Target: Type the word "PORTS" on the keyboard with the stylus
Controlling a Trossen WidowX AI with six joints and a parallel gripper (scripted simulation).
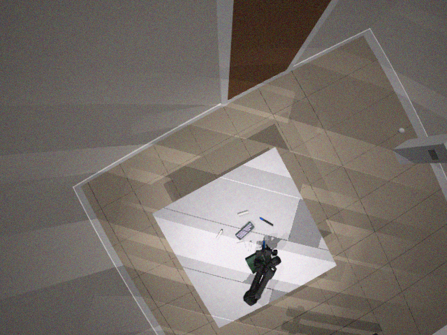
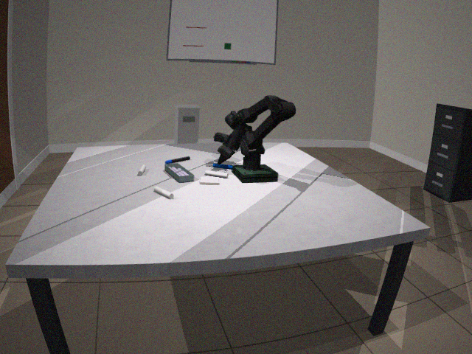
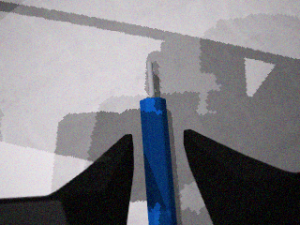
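My gripper tip is now 1 cm short of the blue stylus and 1 cm above it. The rest, counted from my gripper tip: cream box: 20 cm to the left, 7 cm ahead, 2 cm below; black pen: 20 cm ahead, 9 cm to the right, 1 cm below.
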